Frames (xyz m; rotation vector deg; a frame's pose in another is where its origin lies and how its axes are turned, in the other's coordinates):
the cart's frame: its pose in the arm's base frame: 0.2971 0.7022 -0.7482 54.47 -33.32 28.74
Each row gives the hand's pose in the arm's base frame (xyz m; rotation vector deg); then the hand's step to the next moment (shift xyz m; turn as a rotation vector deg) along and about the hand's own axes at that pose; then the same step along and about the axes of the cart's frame.
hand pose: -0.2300 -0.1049 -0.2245 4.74 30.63 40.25
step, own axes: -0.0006 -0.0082 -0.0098 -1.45 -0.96 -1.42
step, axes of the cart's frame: -0.0081 -0.0097 0.0021 -1.58 -0.72 1.43
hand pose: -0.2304 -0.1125 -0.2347 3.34 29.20 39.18
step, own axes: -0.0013 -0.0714 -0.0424 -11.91 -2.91 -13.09
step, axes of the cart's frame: -0.0270 -0.0748 0.0240 -15.22 -1.93 9.29
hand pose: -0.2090 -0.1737 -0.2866 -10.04 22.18 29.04
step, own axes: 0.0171 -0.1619 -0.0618 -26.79 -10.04 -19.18
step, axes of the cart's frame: 0.0006 -0.1517 0.0855 -24.27 -1.87 24.37
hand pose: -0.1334 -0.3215 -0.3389 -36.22 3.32 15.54
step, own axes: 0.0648 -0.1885 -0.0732 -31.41 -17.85 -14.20
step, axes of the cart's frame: 0.0871 -0.1332 0.1406 -20.70 3.17 32.68
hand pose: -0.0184 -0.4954 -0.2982 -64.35 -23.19 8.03
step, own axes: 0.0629 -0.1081 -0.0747 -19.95 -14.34 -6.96
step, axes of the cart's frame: 0.0994 -0.0415 0.0981 -11.61 4.98 22.19
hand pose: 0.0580 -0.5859 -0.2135 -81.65 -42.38 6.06
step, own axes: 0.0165 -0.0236 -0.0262 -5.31 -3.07 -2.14
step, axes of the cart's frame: 0.0298 -0.0029 0.0249 -3.24 0.60 5.60
